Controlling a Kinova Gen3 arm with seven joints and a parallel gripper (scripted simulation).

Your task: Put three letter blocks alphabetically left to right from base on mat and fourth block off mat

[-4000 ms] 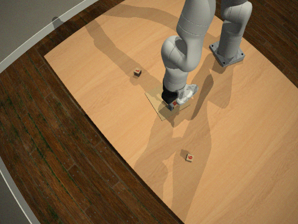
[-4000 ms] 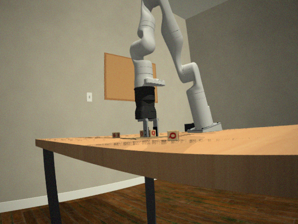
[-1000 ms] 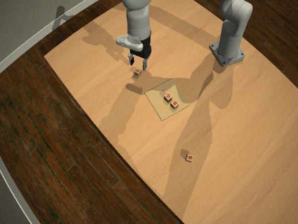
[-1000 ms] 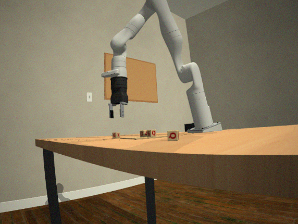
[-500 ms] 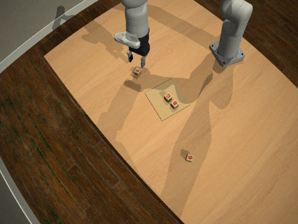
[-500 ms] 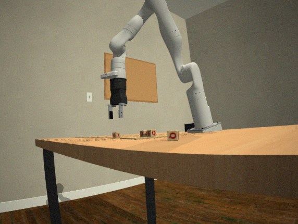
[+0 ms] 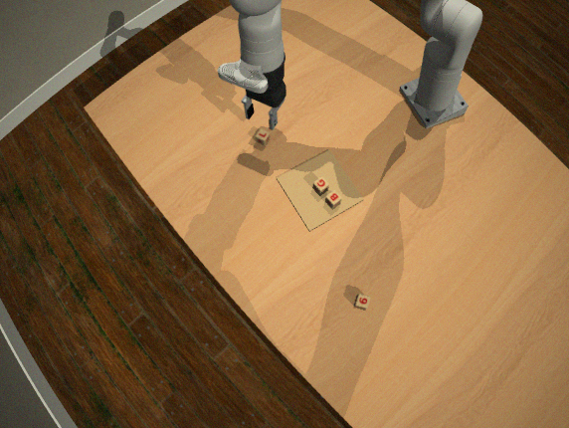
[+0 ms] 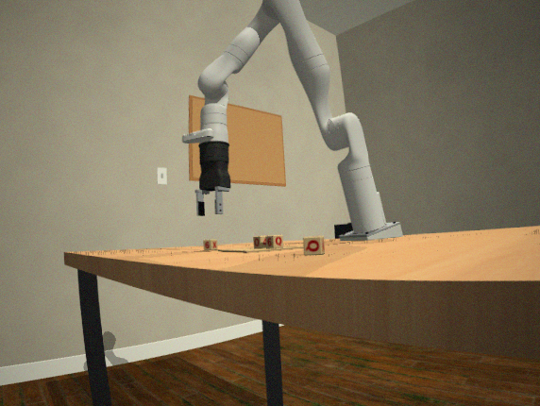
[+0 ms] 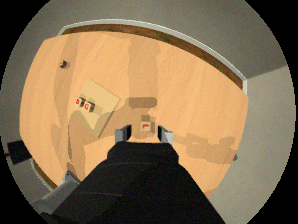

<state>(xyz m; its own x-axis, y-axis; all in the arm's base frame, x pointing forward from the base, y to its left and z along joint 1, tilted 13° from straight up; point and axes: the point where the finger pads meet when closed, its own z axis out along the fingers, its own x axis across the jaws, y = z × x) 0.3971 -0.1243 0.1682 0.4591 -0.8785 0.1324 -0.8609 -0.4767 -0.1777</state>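
Right now the tan mat is 40 mm behind my hand, 170 mm to the left of it and 100 mm below it. Round my hand: block marked B 40 mm behind, 210 mm to the left, 90 mm below.
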